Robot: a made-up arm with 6 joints.
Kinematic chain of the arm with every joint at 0, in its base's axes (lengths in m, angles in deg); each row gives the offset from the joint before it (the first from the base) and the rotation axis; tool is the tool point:
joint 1: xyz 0 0 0.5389 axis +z
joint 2: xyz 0 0 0 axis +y
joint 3: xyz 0 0 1.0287 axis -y
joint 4: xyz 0 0 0 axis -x
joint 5: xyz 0.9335 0 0 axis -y
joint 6: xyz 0 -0.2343 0 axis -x
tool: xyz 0 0 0
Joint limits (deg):
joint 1: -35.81..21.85
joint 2: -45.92..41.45
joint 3: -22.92..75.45
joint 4: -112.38..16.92
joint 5: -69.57..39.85
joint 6: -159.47..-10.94
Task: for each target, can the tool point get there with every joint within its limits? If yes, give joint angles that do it. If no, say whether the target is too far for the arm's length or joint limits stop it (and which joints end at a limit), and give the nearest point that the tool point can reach.
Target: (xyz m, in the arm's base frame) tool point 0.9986 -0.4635 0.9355
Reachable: yes | joints -16.40 19.01 -8.14 -46.02 -53.36 -117.86
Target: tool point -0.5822 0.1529 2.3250
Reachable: yes | joints -18.58 -36.72 66.30 -80.02 -52.59 -83.32
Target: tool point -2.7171 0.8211 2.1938
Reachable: no: too far | nearest point -1.2469 0.3768 2.0161 | short by 1.546 m
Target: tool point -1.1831 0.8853 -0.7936
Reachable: no: joint limits stop it (at a limit: joint 1, joint 2, joint 3, joint 4) | nearest point 0.7923 0.4138 0.3746 | short by 2.343 m
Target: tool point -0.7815 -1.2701 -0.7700
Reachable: no: joint limits stop it (at a limit: joint 1, joint 2, joint 3) | nearest point 0.6623 -0.6871 0.3984 | short by 1.947 m
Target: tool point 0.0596 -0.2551 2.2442
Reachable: yes | joints -27.71 -22.43 38.43 -32.27 -9.37 -91.67
